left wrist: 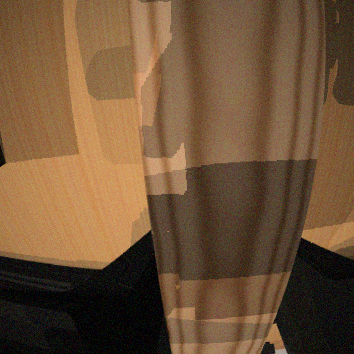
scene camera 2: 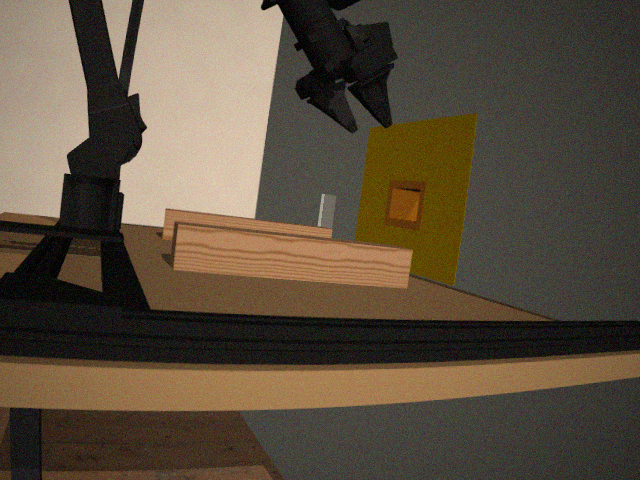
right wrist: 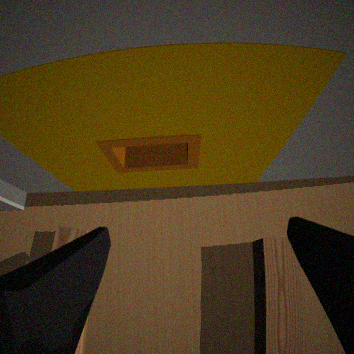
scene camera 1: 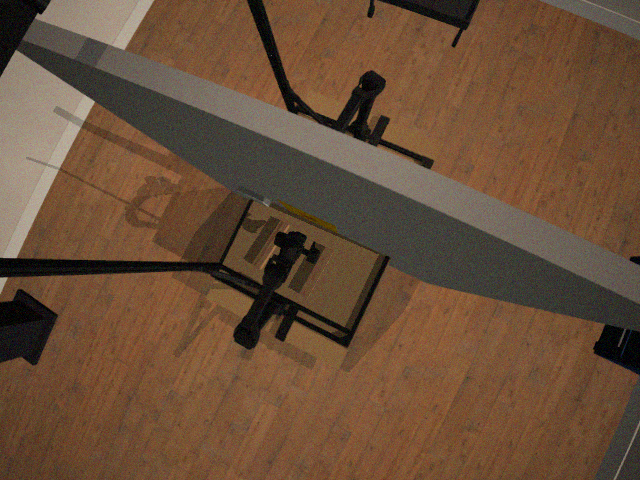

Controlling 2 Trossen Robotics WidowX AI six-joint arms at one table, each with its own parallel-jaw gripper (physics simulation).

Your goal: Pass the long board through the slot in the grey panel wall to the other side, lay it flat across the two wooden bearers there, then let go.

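Observation:
The long board fills the left wrist view, pale wood with shadow bands, and my left gripper is shut on it behind the grey panel wall. The slot sits in a yellow patch of the wall, and a brown board end shows inside it. Two wooden bearers, a front one and a back one, lie side by side on the table. One bearer also shows in the right wrist view. My right gripper is open and empty, above the bearers and facing the slot.
The left arm stands on the far side of the wall. A small light grey post stands at the wall's foot, left of the yellow patch. A black frame edges the table.

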